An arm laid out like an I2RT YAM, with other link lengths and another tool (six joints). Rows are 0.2 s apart.
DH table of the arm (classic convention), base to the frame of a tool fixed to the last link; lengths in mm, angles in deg. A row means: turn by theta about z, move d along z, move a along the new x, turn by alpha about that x. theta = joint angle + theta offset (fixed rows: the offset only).
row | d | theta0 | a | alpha
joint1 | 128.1 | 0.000 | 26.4 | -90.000
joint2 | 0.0 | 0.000 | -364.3 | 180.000
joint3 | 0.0 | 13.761 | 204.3 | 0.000
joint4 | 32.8 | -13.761 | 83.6 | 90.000
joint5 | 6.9 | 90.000 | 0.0 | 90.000
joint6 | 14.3 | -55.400 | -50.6 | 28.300
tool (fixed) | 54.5 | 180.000 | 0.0 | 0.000
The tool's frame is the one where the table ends.
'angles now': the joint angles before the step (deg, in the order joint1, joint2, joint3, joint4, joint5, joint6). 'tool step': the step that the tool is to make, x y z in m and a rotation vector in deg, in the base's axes. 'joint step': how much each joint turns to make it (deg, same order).
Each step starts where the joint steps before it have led.
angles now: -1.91 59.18 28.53 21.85 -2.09 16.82
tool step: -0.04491 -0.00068 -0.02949 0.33 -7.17 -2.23
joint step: 0.00 -8.75 -13.46 11.88 2.16 0.77
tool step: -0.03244 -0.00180 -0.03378 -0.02 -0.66 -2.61
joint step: 0.01 -7.20 -8.46 1.92 2.62 0.06
